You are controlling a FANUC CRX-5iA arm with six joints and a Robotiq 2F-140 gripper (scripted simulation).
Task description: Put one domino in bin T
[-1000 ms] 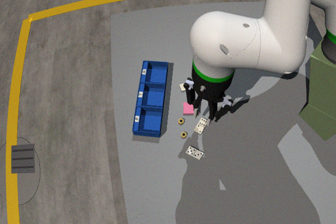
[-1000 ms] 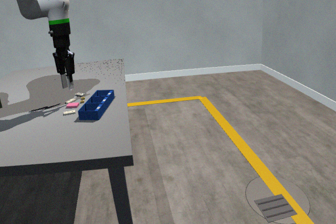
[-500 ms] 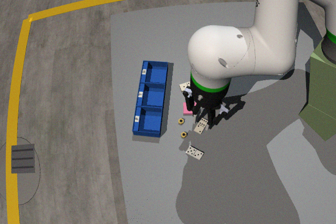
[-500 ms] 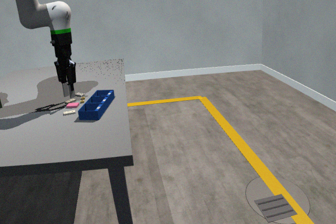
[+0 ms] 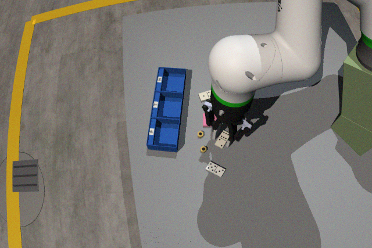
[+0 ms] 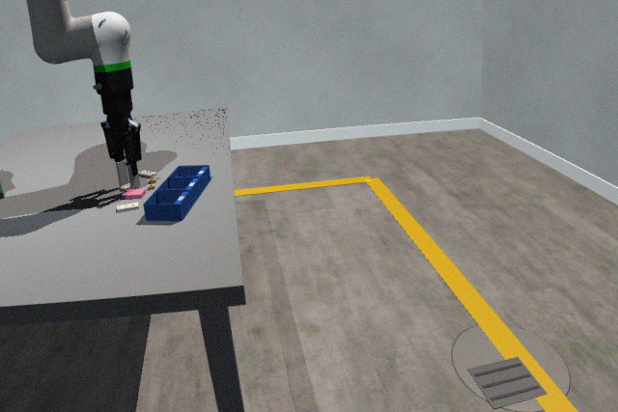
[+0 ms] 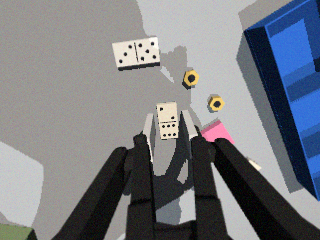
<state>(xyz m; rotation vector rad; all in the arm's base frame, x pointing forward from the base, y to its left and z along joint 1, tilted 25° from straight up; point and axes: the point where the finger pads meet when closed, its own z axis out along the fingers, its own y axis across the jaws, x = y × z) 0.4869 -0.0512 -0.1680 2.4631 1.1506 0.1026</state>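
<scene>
Now: the white domino 30 mm below my hand. From my hand the other things lie so: pink block: 60 mm to the right, 30 mm below, 20 mm ahead; blue three-part bin strip: 140 mm ahead, 120 mm to the right, 20 mm below.
</scene>
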